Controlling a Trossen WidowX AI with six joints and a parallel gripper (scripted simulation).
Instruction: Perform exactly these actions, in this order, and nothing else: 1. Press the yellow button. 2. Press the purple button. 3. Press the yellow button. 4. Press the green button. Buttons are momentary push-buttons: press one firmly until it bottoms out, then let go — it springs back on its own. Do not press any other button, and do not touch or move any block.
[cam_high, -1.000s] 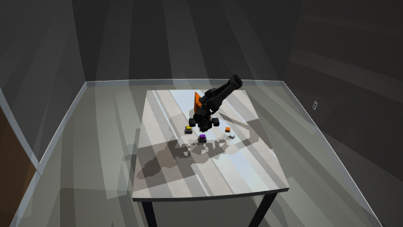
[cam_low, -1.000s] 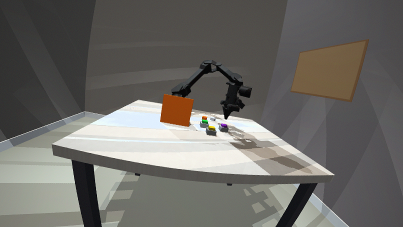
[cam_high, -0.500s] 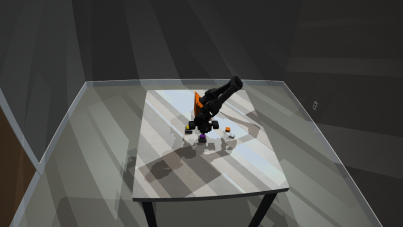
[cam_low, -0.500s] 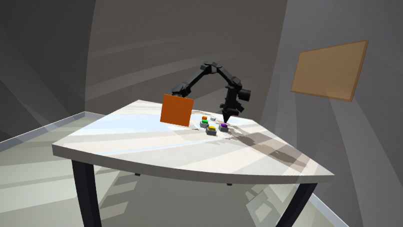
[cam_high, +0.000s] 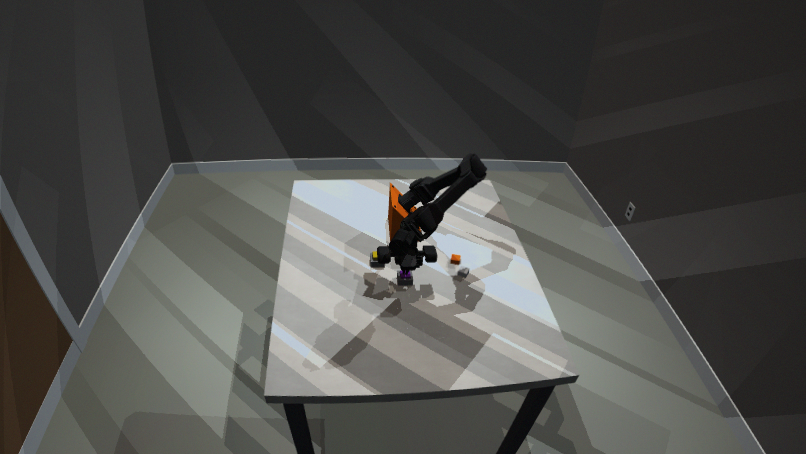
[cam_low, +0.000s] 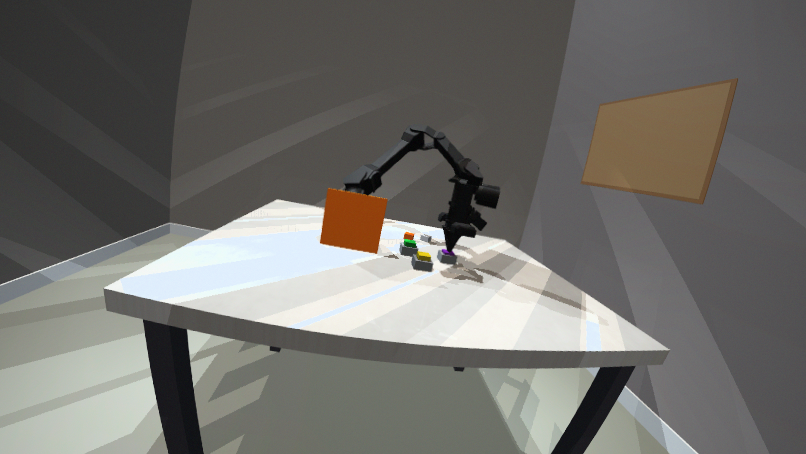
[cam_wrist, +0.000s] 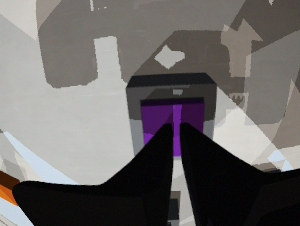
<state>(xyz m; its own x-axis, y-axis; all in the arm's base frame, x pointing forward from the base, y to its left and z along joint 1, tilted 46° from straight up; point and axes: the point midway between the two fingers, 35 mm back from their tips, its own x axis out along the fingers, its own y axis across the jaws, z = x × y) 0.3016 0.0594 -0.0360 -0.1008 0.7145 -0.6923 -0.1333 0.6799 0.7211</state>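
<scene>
The purple button is 1 cm below my gripper tip. Also, from my gripper tip: green button 12 cm behind; grey block 5 cm behind, 20 cm to the left, 2 cm below; yellow button 8 cm behind, 10 cm to the right.
</scene>
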